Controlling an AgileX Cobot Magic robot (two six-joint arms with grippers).
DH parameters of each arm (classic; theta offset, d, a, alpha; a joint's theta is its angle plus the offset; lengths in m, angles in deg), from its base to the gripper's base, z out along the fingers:
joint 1: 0 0.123 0 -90
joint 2: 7.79 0 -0.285 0
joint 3: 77.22 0 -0.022 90
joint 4: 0 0.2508 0 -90
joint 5: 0 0 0.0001 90
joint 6: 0 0.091 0 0
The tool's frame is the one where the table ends.
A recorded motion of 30 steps. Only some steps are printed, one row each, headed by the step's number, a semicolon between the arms.
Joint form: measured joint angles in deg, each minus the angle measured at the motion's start. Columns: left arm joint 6, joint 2, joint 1, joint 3, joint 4, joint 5; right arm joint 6, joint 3, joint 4, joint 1, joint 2, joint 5.
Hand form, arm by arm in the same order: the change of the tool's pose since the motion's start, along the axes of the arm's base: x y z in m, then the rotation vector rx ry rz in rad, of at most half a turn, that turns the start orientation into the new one. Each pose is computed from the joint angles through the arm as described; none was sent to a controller.
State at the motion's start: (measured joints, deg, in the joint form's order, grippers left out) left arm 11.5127 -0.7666 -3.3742 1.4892 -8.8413 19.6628; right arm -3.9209 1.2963 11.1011 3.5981 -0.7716 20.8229
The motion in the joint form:
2: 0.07 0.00 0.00 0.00 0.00 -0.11; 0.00 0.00 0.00 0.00 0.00 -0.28
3: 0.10 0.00 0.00 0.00 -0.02 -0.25; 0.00 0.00 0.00 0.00 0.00 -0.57
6: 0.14 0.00 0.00 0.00 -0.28 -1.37; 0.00 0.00 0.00 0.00 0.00 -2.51
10: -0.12 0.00 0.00 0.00 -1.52 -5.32; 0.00 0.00 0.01 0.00 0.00 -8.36
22: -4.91 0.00 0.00 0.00 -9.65 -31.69; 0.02 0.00 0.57 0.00 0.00 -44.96
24: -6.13 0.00 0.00 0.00 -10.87 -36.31; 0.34 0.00 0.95 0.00 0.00 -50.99
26: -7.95 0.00 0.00 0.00 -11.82 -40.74; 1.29 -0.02 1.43 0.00 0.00 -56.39
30: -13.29 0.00 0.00 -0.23 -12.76 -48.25; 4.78 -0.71 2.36 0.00 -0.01 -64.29
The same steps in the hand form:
2: 0.0000 0.0000 0.0002 0.0010 -0.0020 0.0000; 0.0001 -0.0001 0.0004 0.0004 -0.0048 -0.0009
3: 0.0001 0.0000 0.0004 0.0010 -0.0045 0.0002; 0.0003 -0.0001 0.0009 0.0008 -0.0097 -0.0019
6: 0.0006 0.0001 0.0021 -0.0042 -0.0235 0.0027; 0.0011 -0.0007 0.0038 0.0034 -0.0429 -0.0084
10: 0.0019 0.0005 0.0082 -0.0350 -0.0895 0.0139; 0.0030 -0.0023 0.0127 0.0113 -0.1427 -0.0280
22: 0.0004 0.0107 0.0484 -0.2913 -0.5208 0.1175; -0.0064 -0.0142 0.0678 0.0701 -0.7664 -0.1537
24: -0.0017 0.0136 0.0548 -0.3388 -0.5959 0.1372; -0.0112 -0.0165 0.0758 0.0900 -0.8680 -0.1759
26: -0.0043 0.0165 0.0607 -0.3917 -0.6679 0.1541; -0.0163 -0.0188 0.0824 0.1219 -0.9586 -0.1944
30: -0.0101 0.0213 0.0714 -0.5096 -0.7943 0.1687; -0.0261 -0.0225 0.0947 0.2109 -1.1012 -0.2109

